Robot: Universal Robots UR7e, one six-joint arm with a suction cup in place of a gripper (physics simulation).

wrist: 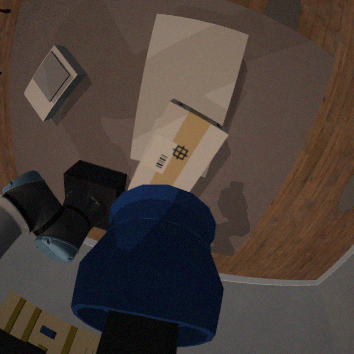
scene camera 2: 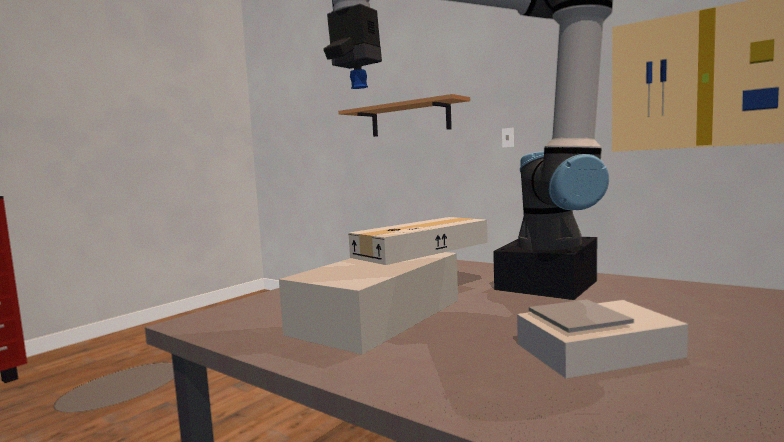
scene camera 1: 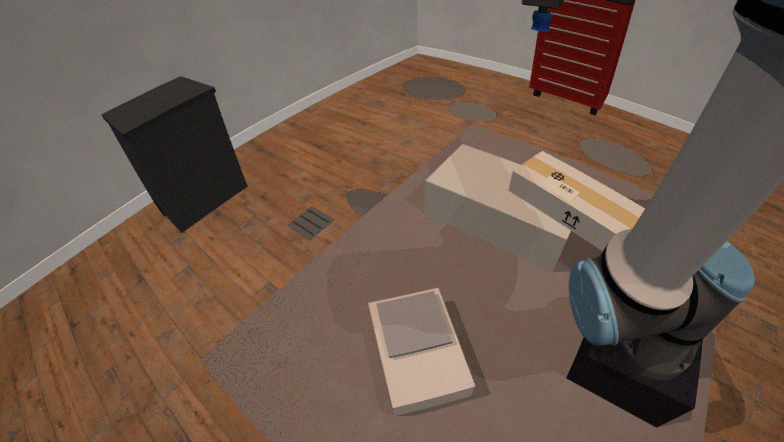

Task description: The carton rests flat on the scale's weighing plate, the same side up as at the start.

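Seen in the pictures: hand, its tool point: (wrist: pixel 160 231) (scene camera 2: pixel 359 87) (scene camera 1: pixel 540 29); arm's base, origin of its link: (wrist: pixel 85 204) (scene camera 2: pixel 549 243) (scene camera 1: pixel 650 340).
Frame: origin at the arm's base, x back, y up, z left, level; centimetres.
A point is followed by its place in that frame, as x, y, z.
The carton (scene camera 1: pixel 590 219) @(-18.1, 6.1, -18.1) (scene camera 2: pixel 417 247) @(-29.1, 3.0, -21.5) (wrist: pixel 212 140) @(-32.0, 6.5, -34.1) is long and off-white with a tan tape strip. It lies on the large pale block (scene camera 1: pixel 477 181) @(-45.9, 0.6, -23.6) (scene camera 2: pixel 323 310) @(-56.7, -4.1, -25.8) (wrist: pixel 195 65) @(-46.1, 0.6, -27.7), tape and label up, side arrows pointing up, one end overhanging towards the arm's base. The scale (scene camera 1: pixel 430 378) @(-32.9, -5.3, 22.5) (scene camera 2: pixel 625 354) @(-43.8, -8.6, 22.4) (wrist: pixel 37 97) @(-33.9, -5.3, 22.0) stands apart on the table, and its grey weighing plate (scene camera 1: pixel 414 321) @(-40.8, -3.8, 14.8) (scene camera 2: pixel 581 315) @(-42.3, -3.8, 15.8) (wrist: pixel 51 75) @(-41.1, -3.8, 13.9) is bare. My gripper, a blue suction cup (scene camera 1: pixel 540 21) (scene camera 2: pixel 359 79) (wrist: pixel 162 200), hangs high above the carton, touching nothing. In the wrist view it hides the carton's near part.
The arm's black base (scene camera 1: pixel 631 384) @(-1.3, -1.7, 8.8) (scene camera 2: pixel 543 269) @(-10.0, -4.3, 1.1) (wrist: pixel 100 172) @(-9.7, -6.8, -3.2) stands on the brown table (scene camera 1: pixel 307 340) @(-58.8, -10.7, 27.2) (scene camera 2: pixel 494 378) @(-55.8, -10.8, 6.1). A black cabinet (scene camera 1: pixel 181 159) and a red tool chest (scene camera 1: pixel 576 49) (scene camera 2: pixel 10 301) stand on the floor. A wooden shelf (scene camera 2: pixel 406 104) is on the wall.
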